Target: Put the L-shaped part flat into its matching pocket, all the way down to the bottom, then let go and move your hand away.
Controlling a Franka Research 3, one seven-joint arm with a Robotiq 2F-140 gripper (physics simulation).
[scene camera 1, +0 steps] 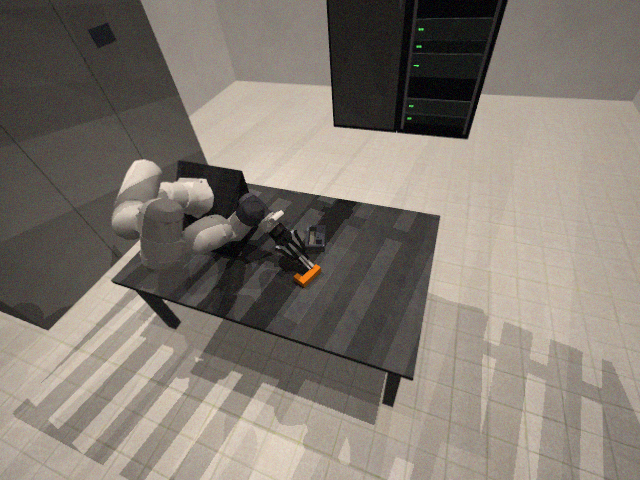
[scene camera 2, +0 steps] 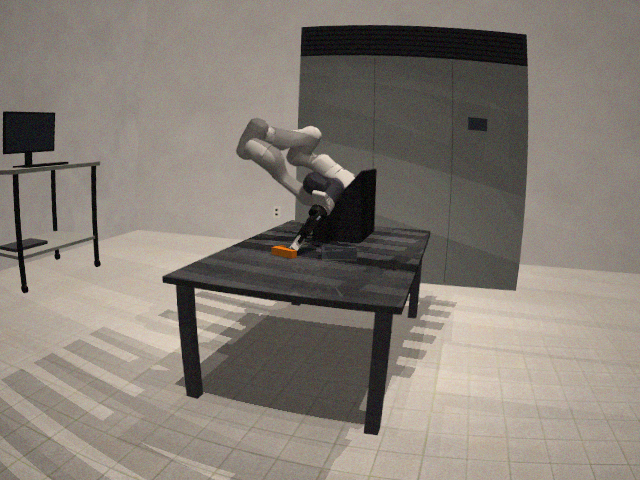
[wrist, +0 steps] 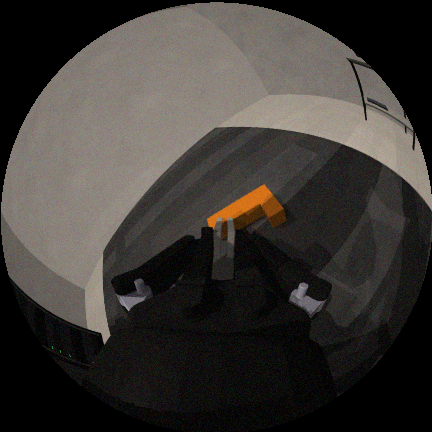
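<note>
The orange L-shaped part (scene camera 1: 308, 275) (scene camera 2: 283, 252) (wrist: 245, 204) lies flat on the dark table (scene camera 1: 361, 289) (scene camera 2: 289, 276). My gripper (scene camera 1: 311, 267) (scene camera 2: 294, 248) (wrist: 224, 226) is shut, its two pale fingertips close together with a narrow gap. The tips are at the near side of the part, by the free end of its long arm; in the wrist view they overlap that end, and orange shows beyond and between them. The part does not sit gripped between them. The grey block with the pocket (scene camera 1: 315, 248) (scene camera 2: 339, 253) stands on the table beside the gripper, apart from the part.
A tall black panel-like object (scene camera 1: 214, 188) (scene camera 2: 359, 206) stands on the table close to the arm. A server rack (scene camera 1: 364, 67) and a grey cabinet (scene camera 2: 408, 155) stand on the floor away from the table. A cart with a monitor (scene camera 2: 28, 132) stands at the left in scene camera 2.
</note>
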